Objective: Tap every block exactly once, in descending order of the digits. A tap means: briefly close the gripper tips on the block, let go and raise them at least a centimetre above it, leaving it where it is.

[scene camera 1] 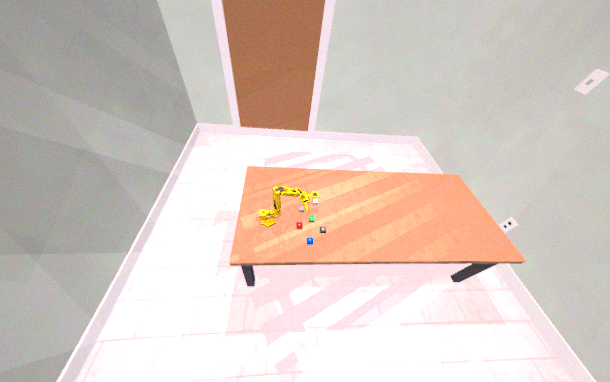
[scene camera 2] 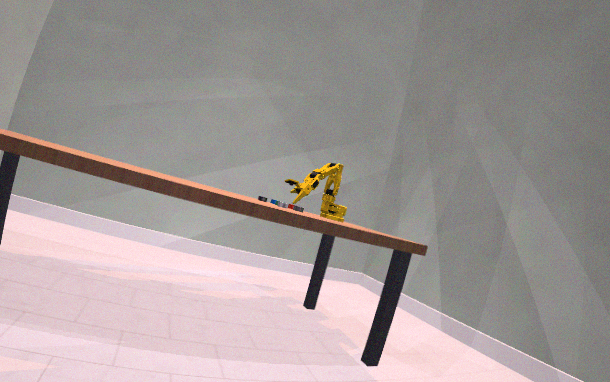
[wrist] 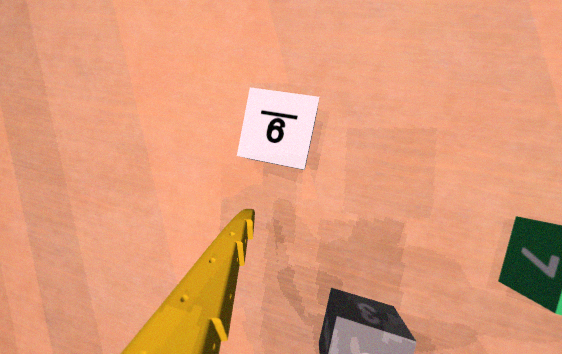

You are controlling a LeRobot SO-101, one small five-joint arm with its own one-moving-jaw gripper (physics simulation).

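Note:
A white block [scene camera 1: 315,201] [wrist: 278,129] shows an underlined 9, upside down in the wrist view. My gripper [scene camera 1: 311,202] [scene camera 2: 290,191] [wrist: 248,219] is fully open and empty; one notched jaw shows in the wrist view, its tip short of the white block and apart from it. A grey block [scene camera 1: 301,209] [wrist: 372,335] lies at the lower edge of the wrist view, its marks hard to read. A green block [scene camera 1: 311,219] [wrist: 530,260] is cut by the right edge, its mark unclear. Red [scene camera 1: 299,225] [scene camera 2: 291,206], blue [scene camera 1: 310,241] [scene camera 2: 274,202] and dark [scene camera 1: 323,230] [scene camera 2: 262,198] blocks have unreadable digits.
The blocks rest on a wooden table [scene camera 1: 410,220] [scene camera 2: 165,184]. The yellow arm's base [scene camera 1: 268,218] [scene camera 2: 332,212] stands near one end of it. In scene camera 1, the blue block is the one nearest the table's front edge.

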